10 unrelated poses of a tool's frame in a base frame.
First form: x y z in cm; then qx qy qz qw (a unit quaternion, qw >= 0).
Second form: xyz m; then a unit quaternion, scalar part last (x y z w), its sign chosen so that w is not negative. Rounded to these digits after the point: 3 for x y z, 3 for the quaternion.
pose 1, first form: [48.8, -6.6, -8.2, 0.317, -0.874, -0.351, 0.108]
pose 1, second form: [0.488, -0.066, -0.082, 0.317, -0.874, -0.351, 0.108]
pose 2, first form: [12.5, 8.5, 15.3, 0.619, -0.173, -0.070, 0.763]
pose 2, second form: [0.125, 0.085, 0.153, 0.619, -0.173, -0.070, 0.763]
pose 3, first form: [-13.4, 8.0, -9.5, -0.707, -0.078, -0.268, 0.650]
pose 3, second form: [-0.134, 0.080, -0.095, -0.707, -0.078, -0.268, 0.650]
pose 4, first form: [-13.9, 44.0, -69.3, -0.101, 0.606, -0.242, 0.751]
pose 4, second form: [-0.139, 0.440, -0.693, -0.101, 0.606, -0.242, 0.751]
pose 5, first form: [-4.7, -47.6, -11.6, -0.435, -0.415, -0.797, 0.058]
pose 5, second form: [-0.047, -0.476, -0.116, -0.435, -0.415, -0.797, 0.058]
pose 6, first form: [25.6, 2.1, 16.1, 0.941, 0.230, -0.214, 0.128]
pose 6, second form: [0.256, 0.021, 0.161, 0.941, 0.230, -0.214, 0.128]
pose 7, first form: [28.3, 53.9, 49.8, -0.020, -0.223, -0.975, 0.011]
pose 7, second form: [0.283, 0.539, 0.498, -0.020, -0.223, -0.975, 0.011]
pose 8, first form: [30.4, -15.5, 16.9, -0.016, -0.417, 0.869, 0.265]
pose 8, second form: [0.304, -0.155, 0.169, -0.016, -0.417, 0.869, 0.265]
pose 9, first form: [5.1, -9.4, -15.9, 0.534, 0.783, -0.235, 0.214]
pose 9, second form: [0.051, -0.094, -0.159, 0.534, 0.783, -0.235, 0.214]
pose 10, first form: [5.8, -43.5, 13.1, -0.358, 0.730, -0.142, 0.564]
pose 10, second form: [0.058, -0.435, 0.131, -0.358, 0.730, -0.142, 0.564]
